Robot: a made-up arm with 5 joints. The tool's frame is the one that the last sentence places. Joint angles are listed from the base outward.
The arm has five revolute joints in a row. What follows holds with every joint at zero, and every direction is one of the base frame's.
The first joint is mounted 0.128 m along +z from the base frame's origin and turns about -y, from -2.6 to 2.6 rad.
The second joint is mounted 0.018 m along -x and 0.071 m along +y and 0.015 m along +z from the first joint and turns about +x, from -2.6 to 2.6 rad.
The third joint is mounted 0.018 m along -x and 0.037 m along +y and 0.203 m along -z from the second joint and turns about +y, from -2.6 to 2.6 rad.
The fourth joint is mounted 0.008 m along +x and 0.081 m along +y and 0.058 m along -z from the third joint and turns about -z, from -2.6 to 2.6 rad.
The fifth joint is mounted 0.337 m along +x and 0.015 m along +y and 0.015 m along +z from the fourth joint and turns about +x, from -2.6 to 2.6 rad.
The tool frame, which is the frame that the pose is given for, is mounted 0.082 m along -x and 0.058 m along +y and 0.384 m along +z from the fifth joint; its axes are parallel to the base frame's.
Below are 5 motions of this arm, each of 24 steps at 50 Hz.
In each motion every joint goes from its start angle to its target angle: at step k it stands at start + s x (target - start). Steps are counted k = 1, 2, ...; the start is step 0. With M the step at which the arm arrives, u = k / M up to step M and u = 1 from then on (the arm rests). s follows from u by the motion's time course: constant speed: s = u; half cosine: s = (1 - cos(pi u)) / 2; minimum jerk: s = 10 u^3 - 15 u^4 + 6 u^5.
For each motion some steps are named. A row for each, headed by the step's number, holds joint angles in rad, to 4 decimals.
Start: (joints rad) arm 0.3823 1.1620 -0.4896 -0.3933 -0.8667
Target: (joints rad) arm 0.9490 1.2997 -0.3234 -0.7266 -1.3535
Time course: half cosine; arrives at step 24
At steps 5, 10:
5: 0.4409 1.1762 -0.4724 -0.4277 -0.9170
10: 0.5923 1.2130 -0.4280 -0.5168 -1.0471

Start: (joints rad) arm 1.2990 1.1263 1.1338 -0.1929 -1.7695
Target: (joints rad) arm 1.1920 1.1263 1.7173 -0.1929 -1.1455
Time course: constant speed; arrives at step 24
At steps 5, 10, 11, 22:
5: 1.2767 1.1263 1.2554 -0.1929 -1.6395
10: 1.2544 1.1263 1.3769 -0.1929 -1.5095
11: 1.2500 1.1263 1.4012 -0.1929 -1.4835
22: 1.2009 1.1263 1.6687 -0.1929 -1.1975

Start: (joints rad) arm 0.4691 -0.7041 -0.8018 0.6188 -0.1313
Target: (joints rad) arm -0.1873 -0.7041 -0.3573 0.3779 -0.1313
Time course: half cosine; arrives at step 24
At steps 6, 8, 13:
6: 0.3730 -0.7041 -0.7367 0.5835 -0.1313
8: 0.3050 -0.7041 -0.6907 0.5586 -0.1313
13: 0.0981 -0.7041 -0.5505 0.4826 -0.1313

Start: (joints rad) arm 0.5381 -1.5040 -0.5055 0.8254 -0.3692
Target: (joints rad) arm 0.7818 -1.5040 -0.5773 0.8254 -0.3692
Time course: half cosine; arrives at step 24
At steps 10, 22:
10: 0.6284 -1.5040 -0.5321 0.8254 -0.3692
22: 0.7776 -1.5040 -0.5761 0.8254 -0.3692

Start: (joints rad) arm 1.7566 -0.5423 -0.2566 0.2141 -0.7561
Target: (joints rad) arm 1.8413 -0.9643 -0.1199 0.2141 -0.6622
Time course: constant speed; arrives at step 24
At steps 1, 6, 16, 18, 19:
1: 1.7601 -0.5599 -0.2509 0.2141 -0.7522
6: 1.7778 -0.6478 -0.2224 0.2141 -0.7326
16: 1.8131 -0.8236 -0.1655 0.2141 -0.6935
18: 1.8201 -0.8588 -0.1541 0.2141 -0.6857
19: 1.8237 -0.8764 -0.1484 0.2141 -0.6818

